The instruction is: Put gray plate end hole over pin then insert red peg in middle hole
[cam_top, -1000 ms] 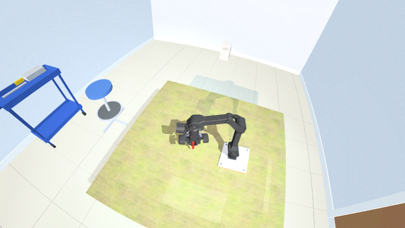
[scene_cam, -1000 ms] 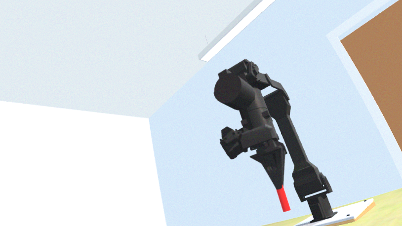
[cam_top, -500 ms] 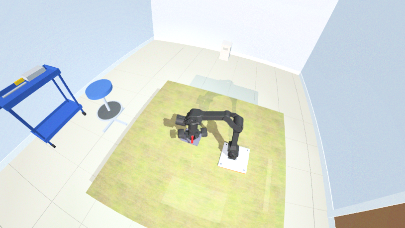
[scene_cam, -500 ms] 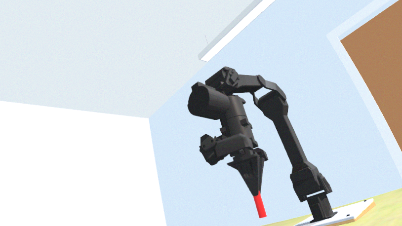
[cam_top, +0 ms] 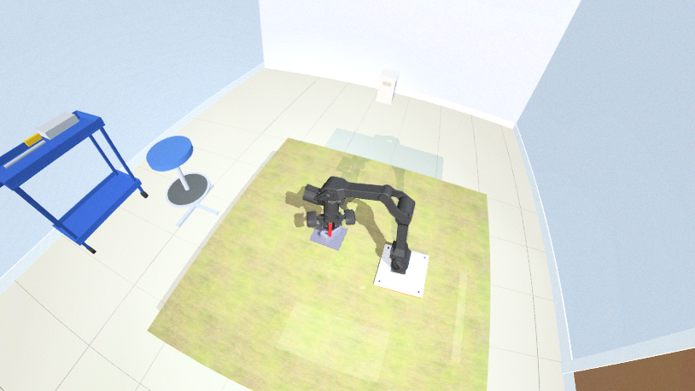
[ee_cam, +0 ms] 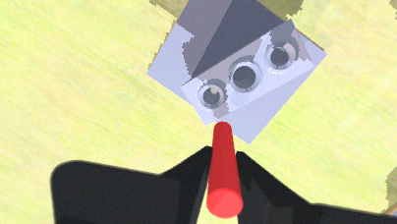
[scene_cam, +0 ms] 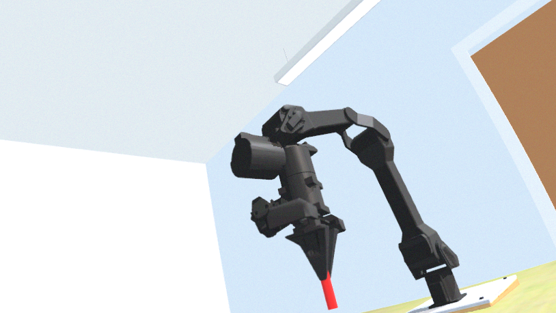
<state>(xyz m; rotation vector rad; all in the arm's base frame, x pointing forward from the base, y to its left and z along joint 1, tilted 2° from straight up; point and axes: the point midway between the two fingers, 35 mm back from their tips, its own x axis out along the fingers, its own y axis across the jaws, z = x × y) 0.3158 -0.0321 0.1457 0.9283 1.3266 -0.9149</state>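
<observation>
Right now my gripper tip is 7 cm above the gray plate, 4 cm to the left of it and 1 cm short of it. The rest, counted from my gripper tip: red peg right at my gripper tip; flat gray base 10 cm below, 3 cm to the right, 2 cm ahead.
</observation>
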